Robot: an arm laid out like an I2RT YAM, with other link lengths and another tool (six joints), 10 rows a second.
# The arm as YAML. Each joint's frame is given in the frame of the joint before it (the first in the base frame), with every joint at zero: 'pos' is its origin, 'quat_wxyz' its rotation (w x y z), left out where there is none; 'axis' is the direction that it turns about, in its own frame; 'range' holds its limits. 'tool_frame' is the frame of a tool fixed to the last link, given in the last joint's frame.
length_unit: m
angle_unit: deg
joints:
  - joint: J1
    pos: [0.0, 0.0, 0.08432]
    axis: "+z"
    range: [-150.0, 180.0]
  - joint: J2
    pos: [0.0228, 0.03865, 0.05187]
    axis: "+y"
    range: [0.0, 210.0]
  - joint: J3
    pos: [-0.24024, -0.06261, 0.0]
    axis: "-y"
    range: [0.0, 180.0]
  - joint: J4
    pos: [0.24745, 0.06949, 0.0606]
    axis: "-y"
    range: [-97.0, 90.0]
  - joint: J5
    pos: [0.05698, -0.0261, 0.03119]
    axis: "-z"
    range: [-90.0, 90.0]
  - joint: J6
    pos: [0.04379, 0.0, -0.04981]
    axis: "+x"
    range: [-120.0, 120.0]
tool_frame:
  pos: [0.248, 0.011, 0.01]
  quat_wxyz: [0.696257, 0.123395, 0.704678, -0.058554]
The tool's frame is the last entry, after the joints.
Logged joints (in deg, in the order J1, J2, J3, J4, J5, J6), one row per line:
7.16, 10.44, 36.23, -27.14, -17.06, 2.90
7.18, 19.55, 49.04, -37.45, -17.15, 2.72
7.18, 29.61, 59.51, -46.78, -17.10, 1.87
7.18, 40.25, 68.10, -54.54, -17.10, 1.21
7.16, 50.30, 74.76, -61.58, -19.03, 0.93
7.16, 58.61, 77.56, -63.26, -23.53, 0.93
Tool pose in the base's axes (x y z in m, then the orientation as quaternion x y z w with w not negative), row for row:
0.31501, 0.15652, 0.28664, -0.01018, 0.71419, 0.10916, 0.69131
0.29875, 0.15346, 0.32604, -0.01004, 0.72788, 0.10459, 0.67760
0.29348, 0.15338, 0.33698, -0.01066, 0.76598, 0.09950, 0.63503
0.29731, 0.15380, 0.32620, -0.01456, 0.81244, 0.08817, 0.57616
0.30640, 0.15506, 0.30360, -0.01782, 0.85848, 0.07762, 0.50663
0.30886, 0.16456, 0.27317, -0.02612, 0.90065, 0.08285, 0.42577
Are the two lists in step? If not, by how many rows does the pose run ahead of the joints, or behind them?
The pose runs 1 row behind the joints: the pose in row i belongs to the joints in row i - 1.
